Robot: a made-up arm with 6 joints. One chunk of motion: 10 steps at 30 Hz.
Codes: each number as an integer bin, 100 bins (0 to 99) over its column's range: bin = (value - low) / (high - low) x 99, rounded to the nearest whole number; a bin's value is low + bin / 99 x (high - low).
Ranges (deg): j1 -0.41..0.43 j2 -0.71..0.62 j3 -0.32..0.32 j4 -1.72..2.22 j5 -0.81..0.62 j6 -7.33..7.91
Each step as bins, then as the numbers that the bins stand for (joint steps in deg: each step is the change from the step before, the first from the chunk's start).
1 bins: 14 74 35 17 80 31
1 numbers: -0.291 0.284 -0.094 -1.043 0.346 -2.558
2 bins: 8 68 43 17 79 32
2 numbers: -0.342 0.204 -0.042 -1.043 0.331 -2.404
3 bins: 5 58 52 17 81 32
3 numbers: -0.368 0.069 0.016 -1.043 0.360 -2.404
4 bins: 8 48 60 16 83 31
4 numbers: -0.342 -0.065 0.068 -1.083 0.389 -2.558
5 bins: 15 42 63 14 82 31
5 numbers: -0.283 -0.146 0.087 -1.163 0.374 -2.558
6 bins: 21 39 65 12 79 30
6 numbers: -0.232 -0.186 0.100 -1.242 0.331 -2.712
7 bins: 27 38 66 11 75 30
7 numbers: -0.181 -0.199 0.107 -1.282 0.273 -2.712
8 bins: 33 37 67 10 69 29
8 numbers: -0.130 -0.213 0.113 -1.322 0.187 -2.866
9 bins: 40 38 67 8 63 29
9 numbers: -0.071 -0.199 0.113 -1.402 0.100 -2.866
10 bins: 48 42 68 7 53 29
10 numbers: -0.003 -0.146 0.120 -1.441 -0.044 -2.866
